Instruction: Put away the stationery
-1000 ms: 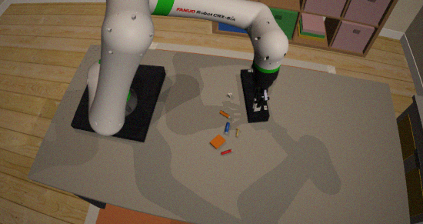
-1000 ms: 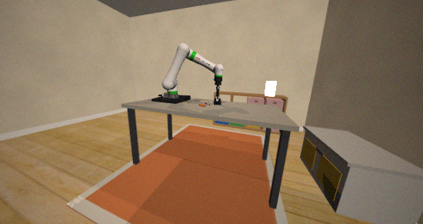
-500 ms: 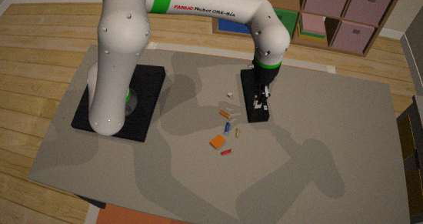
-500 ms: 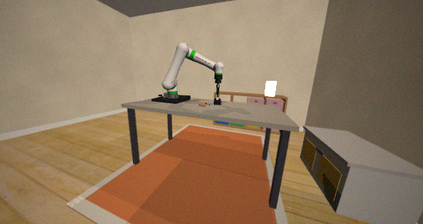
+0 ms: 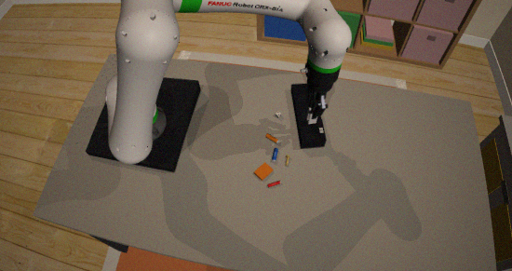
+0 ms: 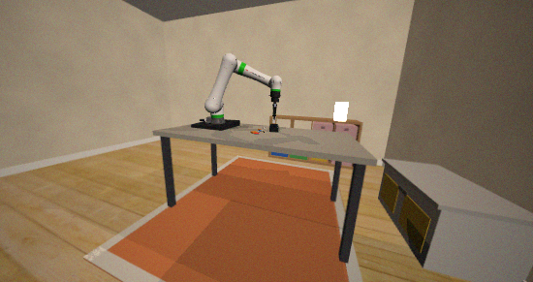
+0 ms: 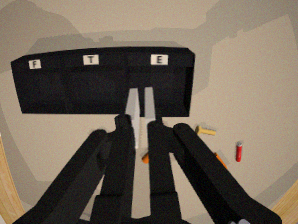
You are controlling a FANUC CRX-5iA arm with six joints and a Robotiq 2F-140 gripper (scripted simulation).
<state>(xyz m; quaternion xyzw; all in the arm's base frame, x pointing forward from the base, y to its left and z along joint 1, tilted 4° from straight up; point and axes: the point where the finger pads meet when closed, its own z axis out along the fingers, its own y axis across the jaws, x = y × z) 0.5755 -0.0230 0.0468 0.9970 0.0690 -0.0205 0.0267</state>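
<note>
Now: hand 6 cm to the right of the long black bin and 9 cm above it. The rest, counted from my hand: orange marker 13 cm behind, 2 cm to the right, 10 cm below; then small yellow piece 8 cm behind, 10 cm to the right, 10 cm below; then white die 10 cm behind, 7 cm to the left, 10 cm below.
</note>
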